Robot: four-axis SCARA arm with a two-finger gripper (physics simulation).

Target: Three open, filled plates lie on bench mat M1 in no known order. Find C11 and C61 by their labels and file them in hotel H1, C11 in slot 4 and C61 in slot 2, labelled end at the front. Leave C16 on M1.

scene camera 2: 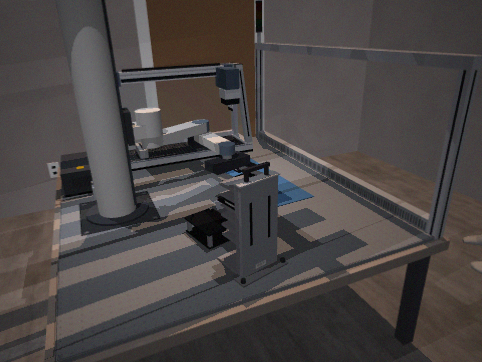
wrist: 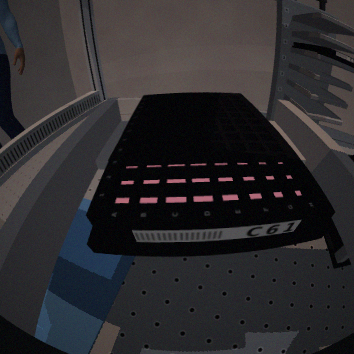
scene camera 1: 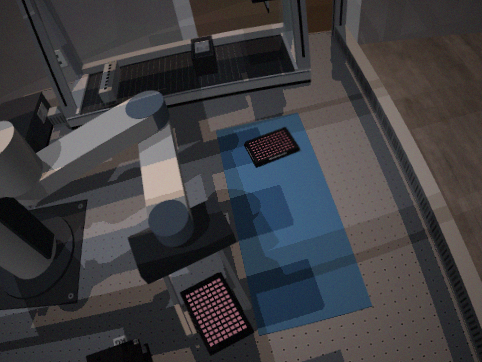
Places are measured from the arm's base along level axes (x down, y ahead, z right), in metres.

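Pixels of known places: gripper, fingertip midpoint: (wrist: 198,108) (scene camera 1: 219,321); arm's base at its link origin: (scene camera 2: 118,213) (scene camera 1: 36,256).
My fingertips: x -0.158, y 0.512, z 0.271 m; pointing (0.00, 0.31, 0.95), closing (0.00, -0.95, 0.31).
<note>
Ahead of a thing's pixels: the offset from my fingertips to its top centre. "pt": to the spot under its first point.
My gripper (scene camera 1: 216,311) (wrist: 198,108) is shut on a black plate with pink wells @[dy -0.007, dx +0.000, dz -0.021 m] (scene camera 1: 220,320) (wrist: 200,200). Its front label reads C61 in the wrist view, and it is held level above the bench, off the mat's near left edge. Another filled plate @[dy +0.165, dx +0.128, dz -0.477 m] (scene camera 1: 272,146) lies at the far end of blue mat M1 (scene camera 1: 320,220) (scene camera 2: 295,191) (wrist: 77,255); its label is unreadable. Hotel H1 (scene camera 2: 260,225) (wrist: 281,70) stands ahead to the right in the wrist view, apart from the held plate. A dark plate @[dy -0.175, dx -0.069, dz +0.265 m] (wrist: 315,48) sits on one of its upper shelves; its label and slot number are unreadable.
A low black stand (scene camera 2: 207,227) is beside the hotel. The arm's column base (scene camera 1: 77,250) (scene camera 2: 145,207) is at the left. A gantry frame (scene camera 1: 240,85) stands at the back, and a slotted rail @[pt dy +0.492, dx +0.129, dz -0.367 m] (scene camera 1: 400,155) runs along the right side.
</note>
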